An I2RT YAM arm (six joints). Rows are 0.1 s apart.
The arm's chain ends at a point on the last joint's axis. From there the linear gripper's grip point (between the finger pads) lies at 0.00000 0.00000 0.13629 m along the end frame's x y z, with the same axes.
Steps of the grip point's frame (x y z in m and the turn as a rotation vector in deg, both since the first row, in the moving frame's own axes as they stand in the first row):
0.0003, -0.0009, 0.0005, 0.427, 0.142, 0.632
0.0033, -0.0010, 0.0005, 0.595, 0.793, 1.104
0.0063, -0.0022, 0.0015, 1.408, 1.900, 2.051
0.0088, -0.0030, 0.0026, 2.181, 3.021, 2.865
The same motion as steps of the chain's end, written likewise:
0.0000, 0.0001, 0.0005, 0.427, 0.142, 0.632
0.0014, 0.0004, 0.0005, 0.595, 0.793, 1.104
0.0017, 0.0011, 0.0016, 1.408, 1.900, 2.051
0.0015, 0.0020, 0.0029, 2.181, 3.021, 2.865

